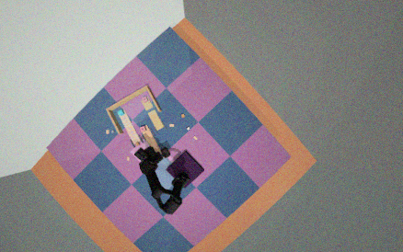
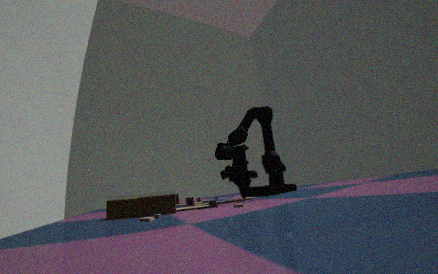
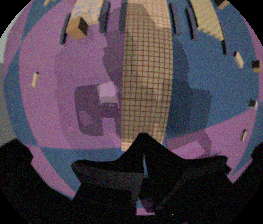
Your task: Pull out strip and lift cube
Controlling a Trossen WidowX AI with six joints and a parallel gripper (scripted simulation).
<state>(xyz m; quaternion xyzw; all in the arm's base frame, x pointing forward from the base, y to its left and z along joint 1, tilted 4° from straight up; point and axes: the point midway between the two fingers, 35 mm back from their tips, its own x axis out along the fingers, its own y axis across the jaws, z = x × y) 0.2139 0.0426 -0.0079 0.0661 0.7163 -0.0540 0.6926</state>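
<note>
Right now the strip is 200 mm ahead of my gripper tip and 140 mm to the right of it.
</note>
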